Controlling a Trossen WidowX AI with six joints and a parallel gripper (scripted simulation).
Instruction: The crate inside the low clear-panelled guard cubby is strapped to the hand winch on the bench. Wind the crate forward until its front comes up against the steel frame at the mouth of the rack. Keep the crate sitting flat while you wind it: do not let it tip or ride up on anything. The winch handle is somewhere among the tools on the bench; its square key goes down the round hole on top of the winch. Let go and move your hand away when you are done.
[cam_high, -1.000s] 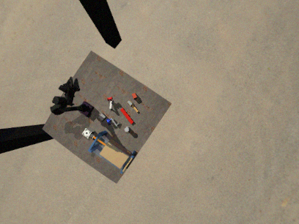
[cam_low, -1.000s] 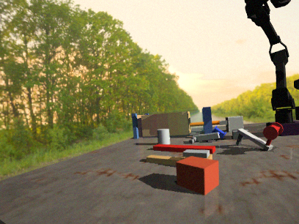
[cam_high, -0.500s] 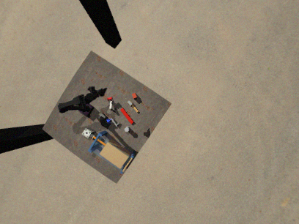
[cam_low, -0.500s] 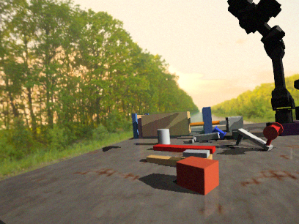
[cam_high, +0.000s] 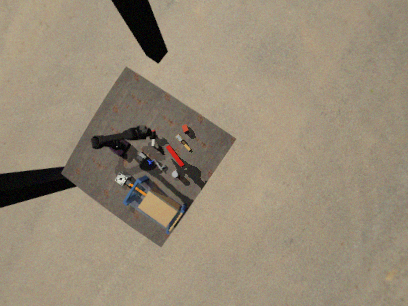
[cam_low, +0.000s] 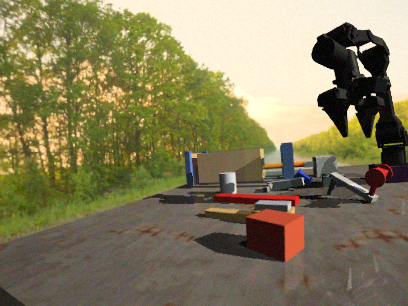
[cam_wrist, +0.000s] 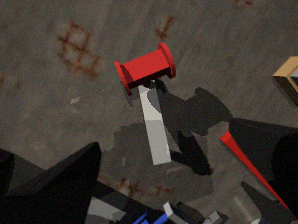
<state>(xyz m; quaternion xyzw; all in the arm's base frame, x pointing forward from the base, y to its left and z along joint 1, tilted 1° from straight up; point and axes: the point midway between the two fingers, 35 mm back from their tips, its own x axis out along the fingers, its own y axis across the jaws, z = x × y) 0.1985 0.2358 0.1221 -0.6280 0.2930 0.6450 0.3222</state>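
My gripper tip is 110 mm above the winch handle with red grip, 10 mm to the left of it and 10 mm short of it. The rest, counted from my gripper tip: blue piece: 200 mm to the right, 120 mm ahead, 110 mm below; dark block: 220 mm to the right, 130 mm below, 20 mm ahead; red knob: 100 mm below, 30 mm to the left, 20 mm behind.
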